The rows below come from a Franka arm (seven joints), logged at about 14 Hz.
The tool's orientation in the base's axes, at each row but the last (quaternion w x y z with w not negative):
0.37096 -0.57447 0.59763 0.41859
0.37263 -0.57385 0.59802 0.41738
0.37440 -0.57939 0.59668 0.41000
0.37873 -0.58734 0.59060 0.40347
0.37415 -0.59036 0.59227 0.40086
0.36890 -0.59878 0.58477 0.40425
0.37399 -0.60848 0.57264 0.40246
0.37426 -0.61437 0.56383 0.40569
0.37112 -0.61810 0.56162 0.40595
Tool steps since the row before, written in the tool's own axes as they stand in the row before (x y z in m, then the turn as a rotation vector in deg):
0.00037 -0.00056 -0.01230 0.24 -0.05 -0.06
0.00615 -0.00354 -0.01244 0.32 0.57 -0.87
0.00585 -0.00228 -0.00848 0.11 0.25 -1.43
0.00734 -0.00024 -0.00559 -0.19 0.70 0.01
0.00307 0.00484 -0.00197 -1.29 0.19 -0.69
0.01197 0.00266 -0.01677 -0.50 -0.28 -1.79
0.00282 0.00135 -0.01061 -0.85 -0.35 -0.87
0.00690 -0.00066 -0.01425 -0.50 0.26 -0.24
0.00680 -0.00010 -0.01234 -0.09 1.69 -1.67
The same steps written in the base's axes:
0.00100 -0.01153 0.00422 0.04 -0.15 -0.20
0.00355 -0.01381 -0.00129 -0.56 -0.93 0.07
0.00223 -0.01006 -0.00227 -0.21 -1.36 0.46
0.00022 -0.00800 -0.00460 -0.70 0.07 0.19
-0.00485 -0.00312 -0.00187 -0.14 -0.12 1.46
-0.00190 -0.02027 -0.00415 0.38 -1.42 1.17
-0.00064 -0.01092 0.00162 0.39 -0.44 1.12
0.00199 -0.01570 -0.00078 -0.26 -0.05 0.55
0.00142 -0.01395 -0.00137 -1.54 -1.65 0.74

